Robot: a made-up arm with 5 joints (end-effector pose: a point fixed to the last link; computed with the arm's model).
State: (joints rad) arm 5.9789 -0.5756 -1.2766 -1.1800 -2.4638
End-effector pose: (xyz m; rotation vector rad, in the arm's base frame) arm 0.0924 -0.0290 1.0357 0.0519 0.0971 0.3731
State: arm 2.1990 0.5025 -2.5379 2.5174 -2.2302
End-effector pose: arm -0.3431 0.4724 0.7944 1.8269 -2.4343 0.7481
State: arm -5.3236 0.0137 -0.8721 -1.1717 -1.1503
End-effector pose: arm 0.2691 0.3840 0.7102 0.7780 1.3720 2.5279
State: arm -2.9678 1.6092 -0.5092 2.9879 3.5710
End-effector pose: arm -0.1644 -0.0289 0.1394 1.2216 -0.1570 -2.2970
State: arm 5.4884 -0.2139 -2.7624 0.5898 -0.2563
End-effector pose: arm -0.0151 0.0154 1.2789 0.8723 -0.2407 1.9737
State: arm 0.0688 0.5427 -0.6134 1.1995 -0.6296
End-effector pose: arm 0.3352 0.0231 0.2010 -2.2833 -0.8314 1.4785
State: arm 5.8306 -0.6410 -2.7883 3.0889 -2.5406
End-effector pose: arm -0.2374 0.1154 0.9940 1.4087 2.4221 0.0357
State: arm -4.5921 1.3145 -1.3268 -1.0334 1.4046
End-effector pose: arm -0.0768 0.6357 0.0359 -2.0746 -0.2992 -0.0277
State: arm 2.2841 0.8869 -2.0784 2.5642 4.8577
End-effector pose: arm -0.4337 0.5012 0.4016 -0.5859 2.0074 -1.5578
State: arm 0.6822 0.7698 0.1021 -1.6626 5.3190
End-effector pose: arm 0.1944 0.1579 0.2872 1.9061 2.0558 1.1582
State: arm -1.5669 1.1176 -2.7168 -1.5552 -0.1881
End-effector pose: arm 0.0027 -0.6962 0.6560 -0.0106 0.0088 1.3866
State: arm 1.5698 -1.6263 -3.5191 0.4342 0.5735
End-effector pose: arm -0.0008 -0.8218 0.1015 1.4267 0.7760 -0.7784
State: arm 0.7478 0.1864 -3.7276 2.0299 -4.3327
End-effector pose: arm 0.0317 0.0294 1.1263 -1.3533 0.9285 -0.3399
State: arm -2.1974 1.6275 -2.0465 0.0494 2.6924
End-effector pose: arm -0.4390 -0.6064 -0.1160 2.3030 1.9268 -0.5441
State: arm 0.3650 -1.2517 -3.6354 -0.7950 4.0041
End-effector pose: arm -0.6654 -0.2543 0.2878 -0.6429 -2.5310 0.4662
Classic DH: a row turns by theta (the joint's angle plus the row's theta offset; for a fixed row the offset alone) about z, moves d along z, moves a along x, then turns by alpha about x. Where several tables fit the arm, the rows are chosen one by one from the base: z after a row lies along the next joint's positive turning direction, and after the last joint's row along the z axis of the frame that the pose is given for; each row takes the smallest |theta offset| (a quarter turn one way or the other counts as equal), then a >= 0, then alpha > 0; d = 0 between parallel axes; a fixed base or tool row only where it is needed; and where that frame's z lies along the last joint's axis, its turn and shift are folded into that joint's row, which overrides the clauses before.
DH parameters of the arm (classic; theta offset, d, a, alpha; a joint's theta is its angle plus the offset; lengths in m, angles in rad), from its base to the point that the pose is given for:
joint 1: 0 0.351 0 -1.5708
joint 2: -1.3857 0 0.4293 0
joint 3: -0.4066 0 -0.3731 0
joint 4: -1.3492 0 -0.078 1.5708
joint 5: 3.1416 0.1 0 0

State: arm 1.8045 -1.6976 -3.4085 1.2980 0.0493
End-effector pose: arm 0.1983 -0.8331 0.1911 0.4557 0.5486 -1.2370
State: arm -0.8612 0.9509 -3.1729 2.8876 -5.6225
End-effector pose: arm 0.4097 -0.4770 0.6908 -2.1066 2.0060 1.0006
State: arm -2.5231 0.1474 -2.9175 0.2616 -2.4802
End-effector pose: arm -0.1566 -0.1114 1.2525 0.7314 -0.0157 -1.7911
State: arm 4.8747 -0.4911 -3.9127 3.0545 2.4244
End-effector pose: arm -0.0624 0.3812 0.8469 0.7010 1.9467 -1.4459
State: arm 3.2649 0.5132 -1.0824 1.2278 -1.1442
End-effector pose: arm -0.5376 -0.0666 0.2906 -1.5008 2.0422 -0.4232
